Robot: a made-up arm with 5 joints.
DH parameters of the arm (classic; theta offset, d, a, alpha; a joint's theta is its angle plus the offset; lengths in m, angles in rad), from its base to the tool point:
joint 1: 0 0.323 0 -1.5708
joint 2: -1.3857 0 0.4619 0
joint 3: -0.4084 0 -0.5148 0
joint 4: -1.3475 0 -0.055 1.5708
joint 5: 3.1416 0.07 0 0
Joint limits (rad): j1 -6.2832..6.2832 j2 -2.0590..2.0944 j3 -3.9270..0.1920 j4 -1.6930..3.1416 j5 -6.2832..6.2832
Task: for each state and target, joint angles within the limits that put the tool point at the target. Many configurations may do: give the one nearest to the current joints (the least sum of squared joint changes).
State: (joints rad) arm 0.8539 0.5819 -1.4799 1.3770 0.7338
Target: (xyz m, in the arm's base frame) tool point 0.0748 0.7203 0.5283
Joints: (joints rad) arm 1.4673 0.2587 -1.3569 1.4566 0.7338
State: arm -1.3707 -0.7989 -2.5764 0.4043 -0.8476
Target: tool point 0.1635 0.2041 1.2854
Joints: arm -2.2462 -0.8643 -2.0150 0.5005 -0.8476
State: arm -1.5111 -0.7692 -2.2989 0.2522 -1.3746
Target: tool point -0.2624 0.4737 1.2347
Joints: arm -1.0649 -0.8230 -2.5282 0.2728 -1.3746
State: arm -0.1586 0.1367 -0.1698 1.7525 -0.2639
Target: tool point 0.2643 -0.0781 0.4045
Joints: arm -0.2873 -0.4176 -0.3311 1.9215 -0.2639
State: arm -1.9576 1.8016 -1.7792 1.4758 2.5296
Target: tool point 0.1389 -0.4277 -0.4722
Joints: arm -1.2568 1.9012 -1.8917 1.4181 2.5296
